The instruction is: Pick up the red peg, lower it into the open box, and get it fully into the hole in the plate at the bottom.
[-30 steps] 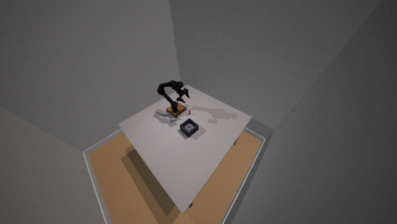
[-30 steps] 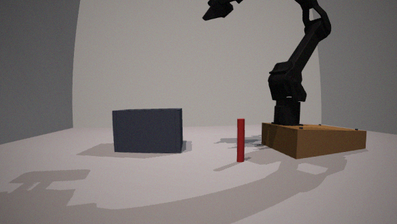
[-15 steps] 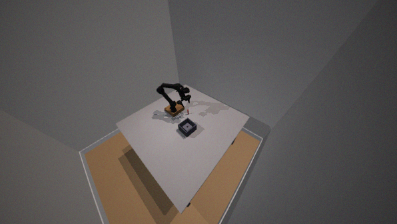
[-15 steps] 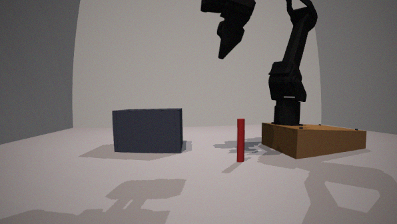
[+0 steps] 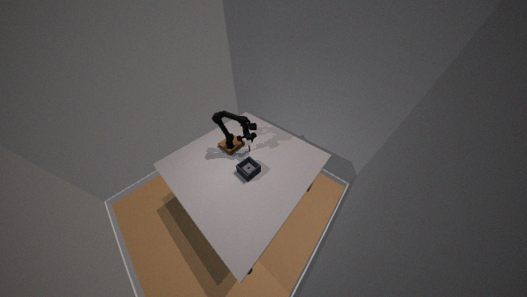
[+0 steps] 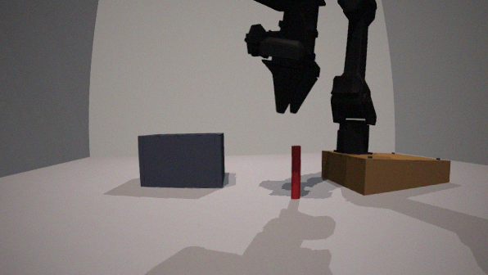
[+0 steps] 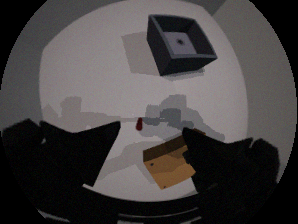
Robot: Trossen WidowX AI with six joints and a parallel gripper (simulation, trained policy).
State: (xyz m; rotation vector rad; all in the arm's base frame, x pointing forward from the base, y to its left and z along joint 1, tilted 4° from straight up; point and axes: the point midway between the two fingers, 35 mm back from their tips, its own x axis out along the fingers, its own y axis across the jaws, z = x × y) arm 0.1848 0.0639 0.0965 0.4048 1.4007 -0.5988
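My gripper tip is now 90 mm above the red peg and 30 mm to the right of it. Also, from my gripper tip: dark blue box: 200 mm to the right, 140 mm ahead, 100 mm below; then grey plate: 200 mm to the right, 140 mm ahead, 80 mm below.
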